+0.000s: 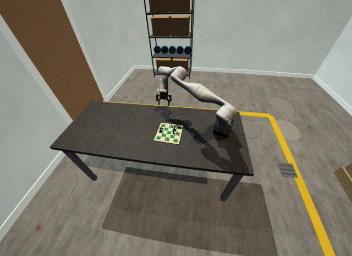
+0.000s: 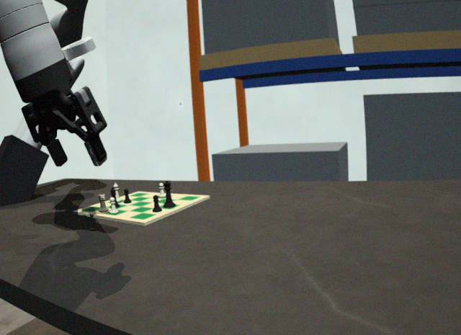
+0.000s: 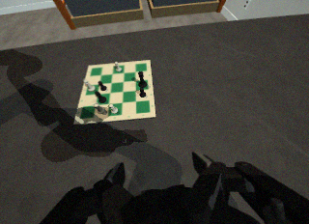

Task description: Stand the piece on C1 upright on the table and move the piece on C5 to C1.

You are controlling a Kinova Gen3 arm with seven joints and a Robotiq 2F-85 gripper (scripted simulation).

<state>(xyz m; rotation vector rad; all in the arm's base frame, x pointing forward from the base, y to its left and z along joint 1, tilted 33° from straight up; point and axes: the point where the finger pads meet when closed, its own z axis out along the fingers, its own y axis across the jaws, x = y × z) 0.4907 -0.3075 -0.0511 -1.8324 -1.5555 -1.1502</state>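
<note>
Now: hand 230 mm to the right of the tall black piece, 100 mm above it and 20 mm short of it. The rest, counted from my hand: green-and-cream chessboard (240 mm to the left, 130 mm below, 60 mm behind); then white rook (180 mm to the left, 110 mm below, 110 mm behind); then white bishop (260 mm to the left, 140 mm behind, 100 mm below).
</note>
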